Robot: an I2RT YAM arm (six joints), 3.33 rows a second.
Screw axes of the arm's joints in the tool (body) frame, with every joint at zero. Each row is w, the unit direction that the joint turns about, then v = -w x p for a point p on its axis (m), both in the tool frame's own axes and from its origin. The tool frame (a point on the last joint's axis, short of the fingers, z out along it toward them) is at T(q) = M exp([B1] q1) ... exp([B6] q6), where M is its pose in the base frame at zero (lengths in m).
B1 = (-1, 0, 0, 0.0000, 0.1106, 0.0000)
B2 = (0, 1, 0, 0.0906, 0.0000, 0.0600)
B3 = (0, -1, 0, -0.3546, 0.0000, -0.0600)
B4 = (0, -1, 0, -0.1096, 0.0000, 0.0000)
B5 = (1, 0, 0, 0.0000, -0.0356, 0.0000)
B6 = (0, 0, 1, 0.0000, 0.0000, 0.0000)
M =
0 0 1 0.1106
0 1 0 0.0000
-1 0 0 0.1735
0 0 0 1
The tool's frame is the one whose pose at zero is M.
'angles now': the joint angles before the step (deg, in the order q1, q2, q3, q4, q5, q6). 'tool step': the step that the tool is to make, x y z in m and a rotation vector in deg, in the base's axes. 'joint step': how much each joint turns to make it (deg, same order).
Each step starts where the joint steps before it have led.
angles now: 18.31 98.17 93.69 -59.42 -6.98 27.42
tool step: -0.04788 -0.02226 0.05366 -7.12 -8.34 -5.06
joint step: 0.10 -10.86 0.00 -5.17 10.71 -0.02
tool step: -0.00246 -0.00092 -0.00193 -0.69 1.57 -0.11
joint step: 0.00 0.02 -0.04 -1.65 0.20 0.02
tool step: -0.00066 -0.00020 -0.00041 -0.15 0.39 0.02
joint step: 0.00 0.00 0.00 -0.41 0.01 -0.02
